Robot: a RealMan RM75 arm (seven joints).
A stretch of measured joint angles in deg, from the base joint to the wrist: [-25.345 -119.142 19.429 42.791 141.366 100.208 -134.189]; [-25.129 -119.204 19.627 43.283 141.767 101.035 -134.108]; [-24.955 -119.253 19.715 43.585 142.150 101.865 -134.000]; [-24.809 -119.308 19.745 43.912 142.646 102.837 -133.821]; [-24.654 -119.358 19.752 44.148 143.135 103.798 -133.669]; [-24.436 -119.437 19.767 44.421 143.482 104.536 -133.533]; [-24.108 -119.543 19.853 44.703 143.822 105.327 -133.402]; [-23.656 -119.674 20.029 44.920 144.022 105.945 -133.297]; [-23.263 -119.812 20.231 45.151 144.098 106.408 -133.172]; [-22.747 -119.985 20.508 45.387 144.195 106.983 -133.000]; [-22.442 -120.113 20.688 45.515 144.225 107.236 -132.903]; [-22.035 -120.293 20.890 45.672 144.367 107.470 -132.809]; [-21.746 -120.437 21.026 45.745 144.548 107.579 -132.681]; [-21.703 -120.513 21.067 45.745 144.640 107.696 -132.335]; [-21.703 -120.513 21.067 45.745 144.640 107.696 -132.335]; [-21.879 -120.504 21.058 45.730 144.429 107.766 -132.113]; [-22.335 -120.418 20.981 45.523 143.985 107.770 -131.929]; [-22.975 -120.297 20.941 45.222 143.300 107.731 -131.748]
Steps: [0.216 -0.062 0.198 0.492 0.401 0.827 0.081]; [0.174 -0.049 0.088 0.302 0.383 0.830 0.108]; [0.146 -0.055 0.030 0.327 0.496 0.972 0.179]; [0.155 -0.050 0.007 0.236 0.489 0.961 0.152]; [0.218 -0.079 0.015 0.273 0.347 0.738 0.136]; [0.328 -0.106 0.086 0.282 0.340 0.791 0.131]; [0.452 -0.131 0.176 0.217 0.200 0.618 0.105]; [0.393 -0.138 0.202 0.231 0.076 0.463 0.125]; [0.516 -0.173 0.277 0.236 0.097 0.575 0.172]; [0.305 -0.128 0.180 0.128 0.030 0.253 0.097]; [0.407 -0.180 0.202 0.157 0.142 0.234 0.094]; [0.289 -0.144 0.136 0.073 0.181 0.109 0.128]; [0.043 -0.076 0.041 0.000 0.092 0.117 0.346]; [0.000 0.000 0.000 0.000 0.000 0.000 0.000]; [-0.176 0.009 -0.009 -0.015 -0.211 0.070 0.222]; [-0.456 0.086 -0.077 -0.207 -0.444 0.004 0.184]; [-0.640 0.121 -0.040 -0.301 -0.685 -0.039 0.181]
